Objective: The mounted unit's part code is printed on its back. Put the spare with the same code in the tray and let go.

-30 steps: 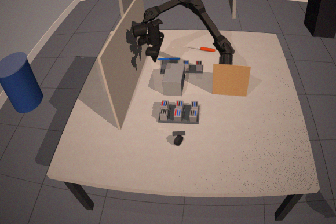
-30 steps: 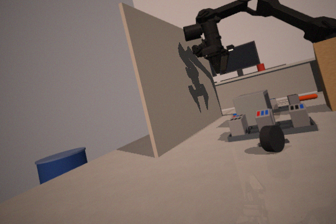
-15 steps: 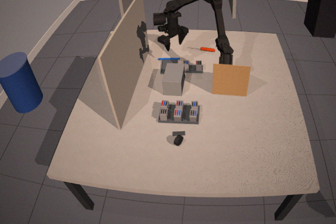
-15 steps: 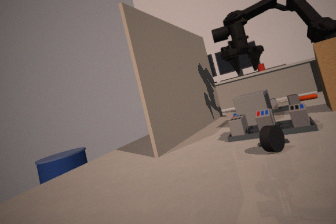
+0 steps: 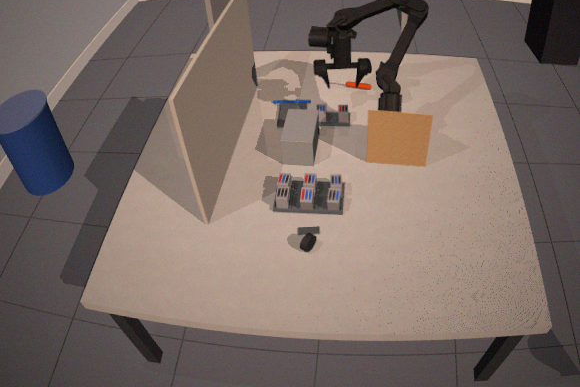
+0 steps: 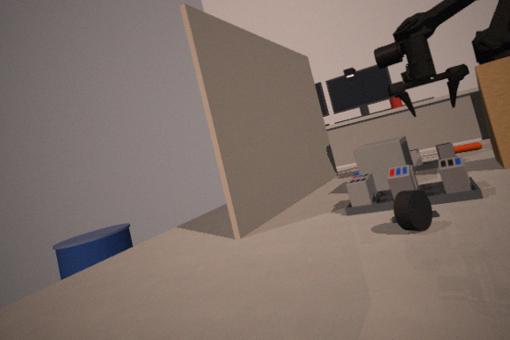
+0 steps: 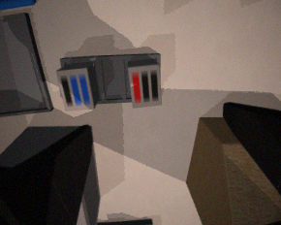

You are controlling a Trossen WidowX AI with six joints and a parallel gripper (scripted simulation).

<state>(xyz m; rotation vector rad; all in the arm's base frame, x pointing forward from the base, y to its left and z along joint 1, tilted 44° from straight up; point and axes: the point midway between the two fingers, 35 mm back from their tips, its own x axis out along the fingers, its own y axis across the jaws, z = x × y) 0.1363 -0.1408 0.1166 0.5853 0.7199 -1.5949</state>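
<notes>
Right now my gripper tip is 40 mm short of the rack and 130 mm above it. From my gripper tip the other things lie so: blue pen: 180 mm ahead, 110 mm to the right, 130 mm below; grey mounted unit: 140 mm ahead, 150 mm to the left, 90 mm below; dark grey tray: 180 mm ahead, 30 mm to the right, 140 mm below.
</notes>
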